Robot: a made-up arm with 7 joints.
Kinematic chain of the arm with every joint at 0, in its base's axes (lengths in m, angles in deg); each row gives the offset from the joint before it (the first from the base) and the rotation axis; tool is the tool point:
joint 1: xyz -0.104 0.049 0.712 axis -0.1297 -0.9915 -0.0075
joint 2: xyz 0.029 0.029 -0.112 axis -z
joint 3: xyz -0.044 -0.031 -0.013 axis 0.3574 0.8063 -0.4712
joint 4: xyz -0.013 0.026 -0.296 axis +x
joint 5: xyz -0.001 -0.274 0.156 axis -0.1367 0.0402 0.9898
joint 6: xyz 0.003 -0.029 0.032 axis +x
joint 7: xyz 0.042 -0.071 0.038 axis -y
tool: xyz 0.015 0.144 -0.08
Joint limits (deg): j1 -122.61..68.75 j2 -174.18..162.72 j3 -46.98..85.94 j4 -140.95..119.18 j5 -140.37..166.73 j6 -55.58..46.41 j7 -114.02..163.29
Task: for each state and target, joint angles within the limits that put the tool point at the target. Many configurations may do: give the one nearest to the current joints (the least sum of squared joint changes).
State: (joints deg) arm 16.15 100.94 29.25 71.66 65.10 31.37 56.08
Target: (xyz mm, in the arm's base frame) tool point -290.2 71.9 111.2
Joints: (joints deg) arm 2.53 86.71 3.85 88.86 45.74 43.07 66.63
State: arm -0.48 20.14 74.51 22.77 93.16 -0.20 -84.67
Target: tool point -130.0 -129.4 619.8
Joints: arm 25.01 -15.21 61.62 -21.33 98.51 17.27 -94.16
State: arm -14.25 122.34 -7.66 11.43 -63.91 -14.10 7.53
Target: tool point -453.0 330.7 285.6
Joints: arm -15.06 127.73 3.90 34.47 -70.23 -18.11 13.06
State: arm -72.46 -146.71 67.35 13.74 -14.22 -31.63 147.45
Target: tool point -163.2 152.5 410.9
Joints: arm -60.17 -144.91 71.01 -0.35 -6.49 -29.71 153.81
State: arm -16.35 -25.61 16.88 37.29 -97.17 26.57 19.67
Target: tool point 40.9 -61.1 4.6
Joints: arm -19.86 -52.48 -9.50 59.38 -93.79 23.19 20.37
